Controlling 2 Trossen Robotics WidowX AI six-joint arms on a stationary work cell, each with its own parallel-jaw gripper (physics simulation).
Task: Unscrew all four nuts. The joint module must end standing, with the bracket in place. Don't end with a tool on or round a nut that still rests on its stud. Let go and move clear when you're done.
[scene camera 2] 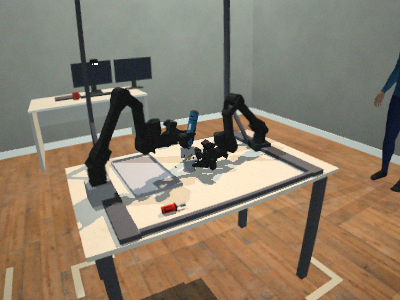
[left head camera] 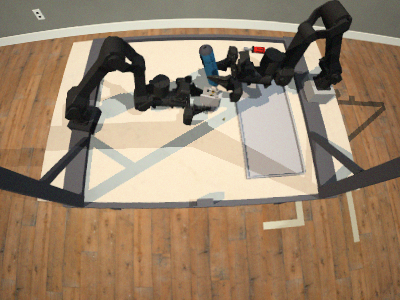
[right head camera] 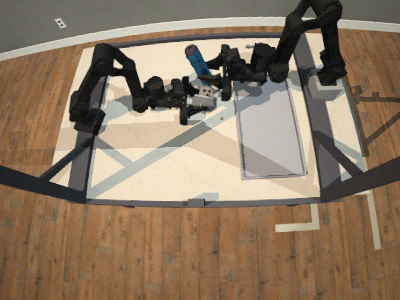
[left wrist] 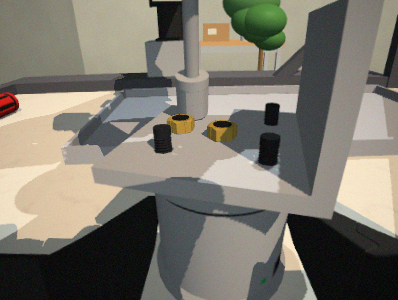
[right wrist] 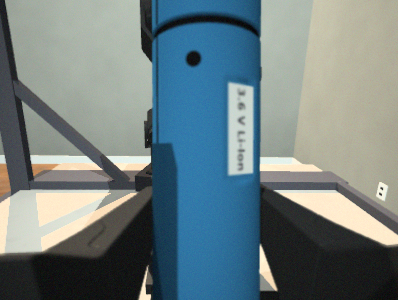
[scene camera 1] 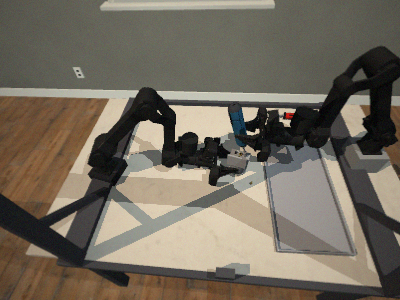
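Seen in the pictures: left gripper, fingertip midpoint: [scene camera 2: 189, 163] [left wrist: 221, 204]; right gripper, fingertip midpoint: [scene camera 2: 193, 132] [left head camera: 207, 71] [right head camera: 197, 71] [right wrist: 204, 194] [scene camera 1: 235, 130]; left arm's base, origin of the base link: [scene camera 2: 259, 141] [left head camera: 82, 116] [right head camera: 87, 118] [scene camera 1: 106, 166]; right arm's base, origin of the base link: [scene camera 2: 97, 181] [left head camera: 321, 83] [right head camera: 326, 78] [left wrist: 173, 40] [scene camera 1: 368, 147].
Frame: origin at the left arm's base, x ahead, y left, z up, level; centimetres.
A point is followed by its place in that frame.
The grey joint module [left wrist: 220, 250] [left head camera: 212, 103] stands upright with the L-shaped bracket [left wrist: 335, 100] {x 42.8, y 12.9, z 5.3 cm} on top. My left gripper [left head camera: 200, 99] is shut on the module's body. Three black studs [left wrist: 162, 138] {x 44.5, y 17.4, z 3.4 cm} [left wrist: 269, 149] {x 44.3, y 14.0, z 3.3 cm} [left wrist: 272, 114] {x 47.8, y 13.8, z 3.3 cm} are bare. Two brass nuts [left wrist: 180, 123] {x 46.1, y 17.3, z 3.3 cm} [left wrist: 222, 131] {x 45.7, y 15.6, z 3.3 cm} lie loose on the bracket plate between the studs. A small brass nut [left head camera: 223, 119] {x 52.3, y 10.4, z -2.9 cm} [scene camera 1: 250, 183] {x 52.3, y 10.3, z -3.1 cm} appears to lie on the table. My right gripper [left head camera: 215, 72] {x 43.9, y 16.3, z 15.6 cm} [right wrist: 204, 194] {x 43.9, y 16.3, z 15.6 cm} is shut on the blue electric screwdriver [right wrist: 206, 125] {x 46.5, y 16.6, z 19.1 cm} [scene camera 2: 192, 121] {x 44.6, y 18.0, z 21.4 cm}, held upright. Its socket [left wrist: 192, 95] {x 47.4, y 17.2, z 4.1 cm} is down at the plate's far corner, hiding what is inside.
A shallow grey tray [left head camera: 272, 135] {x 71.6, y 8.0, z -3.4 cm} [scene camera 1: 310, 205] {x 72.7, y 7.8, z -3.3 cm} lies right of the module in the head views. A red screwdriver [left head camera: 258, 50] {x 62.9, y 48.1, z -1.6 cm} [scene camera 2: 169, 208] {x 62.9, y 50.4, z -1.4 cm} [left wrist: 7, 104] {x 63.7, y 48.0, z -2.0 cm} lies on the table behind the right gripper in the left head view. A dark frame borders the table.
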